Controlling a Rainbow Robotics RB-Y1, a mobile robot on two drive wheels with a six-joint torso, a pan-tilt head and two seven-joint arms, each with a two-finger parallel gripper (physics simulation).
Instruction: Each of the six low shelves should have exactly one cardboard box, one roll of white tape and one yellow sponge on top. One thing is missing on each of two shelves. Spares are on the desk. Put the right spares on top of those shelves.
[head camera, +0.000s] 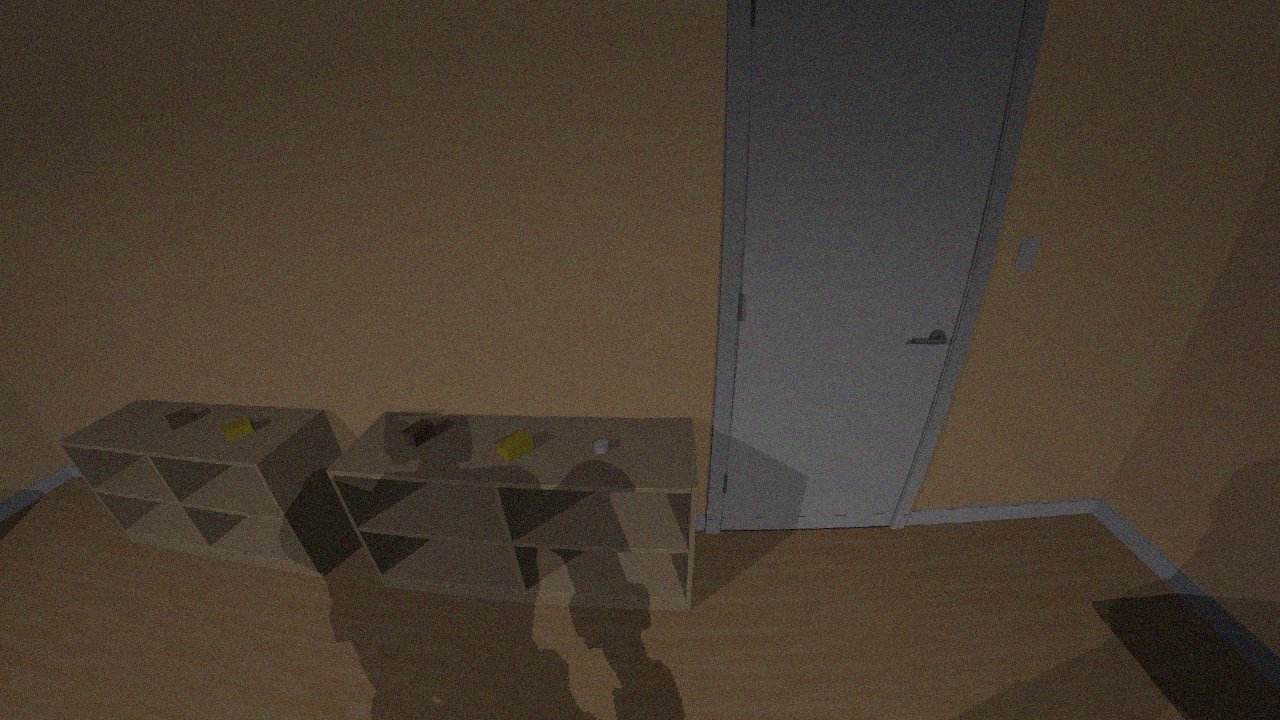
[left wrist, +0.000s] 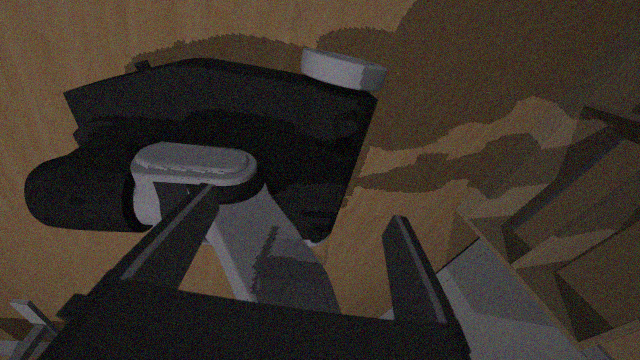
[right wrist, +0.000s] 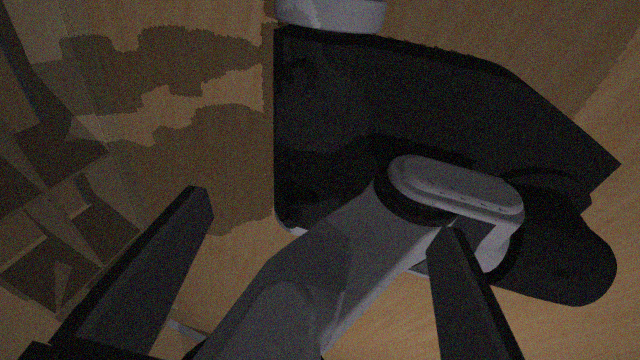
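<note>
In the head view, the nearer low shelf bears a brown cardboard box at left, a yellow sponge in the middle and a white tape roll at right. The low shelf to its left bears a cardboard box and a yellow sponge; no tape roll shows on it. My left gripper is open and empty beside my dark base. My right gripper is open and empty on the other side. Neither gripper shows in the head view. The desk and its spares do not show in the head view.
Both shelves stand along the far wall, with a narrow gap between them. A closed grey door with a handle is right of the nearer shelf. Wooden floor lies in front. Dark shadows fall across the shelves and floor.
</note>
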